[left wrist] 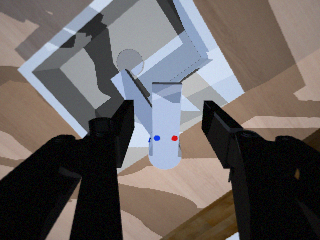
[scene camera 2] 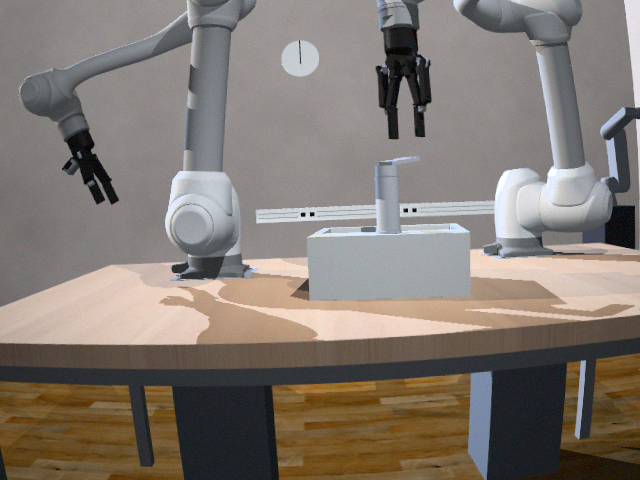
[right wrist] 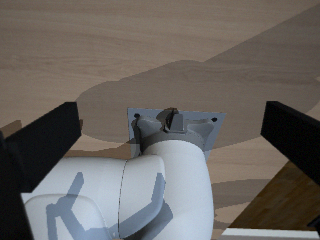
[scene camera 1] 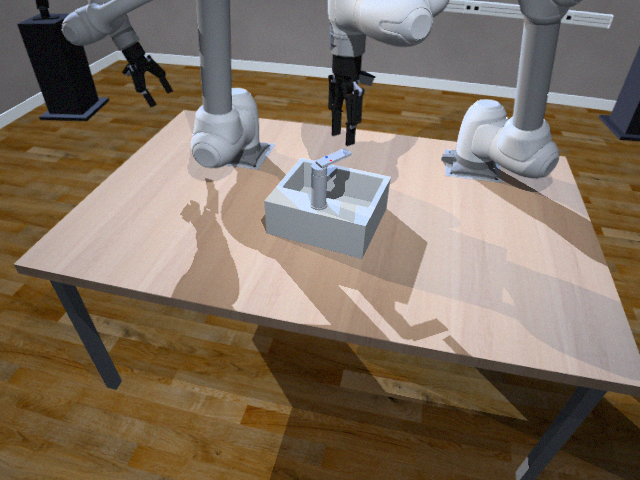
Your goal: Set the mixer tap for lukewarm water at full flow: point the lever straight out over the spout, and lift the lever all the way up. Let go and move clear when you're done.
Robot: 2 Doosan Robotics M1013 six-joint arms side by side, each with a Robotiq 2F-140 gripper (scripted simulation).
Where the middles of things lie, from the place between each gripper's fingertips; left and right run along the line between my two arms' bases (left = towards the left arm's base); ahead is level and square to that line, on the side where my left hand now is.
Right now the flat lever (left wrist: 166, 96) is 8 cm below my left hand, 3 cm to the right of it and 2 cm ahead of it. Round my left hand: grey sink (scene camera 2: 343, 264): 32 cm below, 7 cm behind, 3 cm to the right.
I see the grey sink 710 mm to the left of my right hand (scene camera 2: 108, 202), 430 mm ahead of it and 190 mm below it. From my right hand the other things lie so: flat lever 710 mm to the left, 520 mm ahead, 50 mm above.
